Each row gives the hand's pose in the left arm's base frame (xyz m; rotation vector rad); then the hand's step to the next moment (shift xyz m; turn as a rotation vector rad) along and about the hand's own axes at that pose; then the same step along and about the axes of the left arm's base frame.
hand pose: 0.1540 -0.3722 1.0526 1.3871 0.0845 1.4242
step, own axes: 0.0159 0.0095 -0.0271 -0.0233 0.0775 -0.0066
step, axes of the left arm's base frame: -0.0215 0.0233 0.0085 -0.0588 -0.0436 0.0351
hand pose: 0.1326 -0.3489 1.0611 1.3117 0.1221 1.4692
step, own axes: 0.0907 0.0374 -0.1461 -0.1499 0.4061 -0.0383
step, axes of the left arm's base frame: -0.1122 0.1329 0.0271 -0.3170 -0.2472 0.1651
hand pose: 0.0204 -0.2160 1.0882 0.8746 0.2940 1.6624
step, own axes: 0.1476 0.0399 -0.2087 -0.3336 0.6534 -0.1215
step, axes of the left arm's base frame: -0.1775 0.1777 -0.0621 -0.5466 -0.4676 0.1888
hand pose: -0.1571 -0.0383 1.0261 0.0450 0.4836 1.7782
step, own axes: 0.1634 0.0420 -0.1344 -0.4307 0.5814 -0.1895
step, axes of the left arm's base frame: -0.1205 0.1055 -0.1445 -0.4734 -0.5658 0.1236
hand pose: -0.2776 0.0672 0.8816 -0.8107 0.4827 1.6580
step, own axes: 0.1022 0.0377 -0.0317 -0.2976 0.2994 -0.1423
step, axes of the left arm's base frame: -0.0375 0.0380 -0.1001 -0.2256 -0.3737 0.0889
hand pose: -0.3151 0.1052 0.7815 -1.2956 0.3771 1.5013
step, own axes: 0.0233 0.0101 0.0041 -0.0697 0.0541 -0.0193
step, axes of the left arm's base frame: -0.0070 0.0109 -0.0222 -0.0466 -0.0705 0.0319
